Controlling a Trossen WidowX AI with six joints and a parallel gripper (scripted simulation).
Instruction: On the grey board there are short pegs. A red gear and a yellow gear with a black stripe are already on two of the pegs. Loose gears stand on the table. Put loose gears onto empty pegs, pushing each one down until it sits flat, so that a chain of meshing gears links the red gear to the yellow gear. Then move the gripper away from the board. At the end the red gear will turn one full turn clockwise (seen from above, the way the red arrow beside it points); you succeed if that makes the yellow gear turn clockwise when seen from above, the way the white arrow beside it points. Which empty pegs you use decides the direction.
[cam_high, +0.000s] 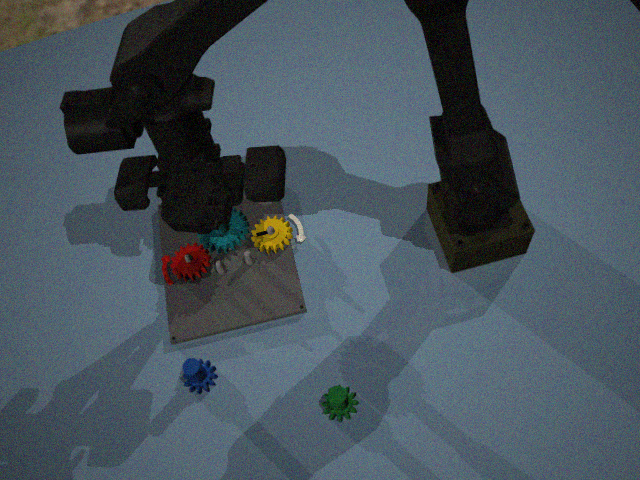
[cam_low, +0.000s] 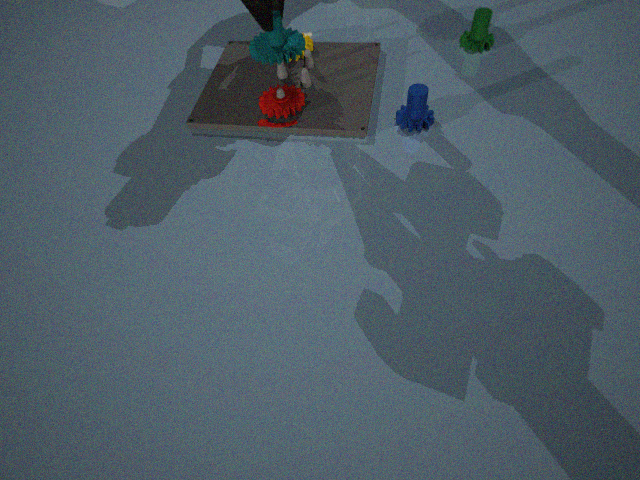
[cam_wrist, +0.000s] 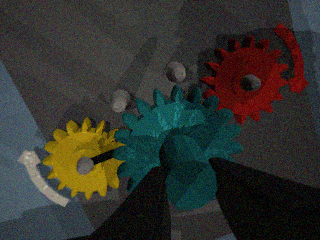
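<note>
The yellow gear is 60 mm behind my gripper tip and 50 mm below it. Also, from my gripper tip: teal gear 10 mm below; red gear 50 mm below, 50 mm ahead, 10 mm to the left; white arrow 90 mm behind, 60 mm below.
</note>
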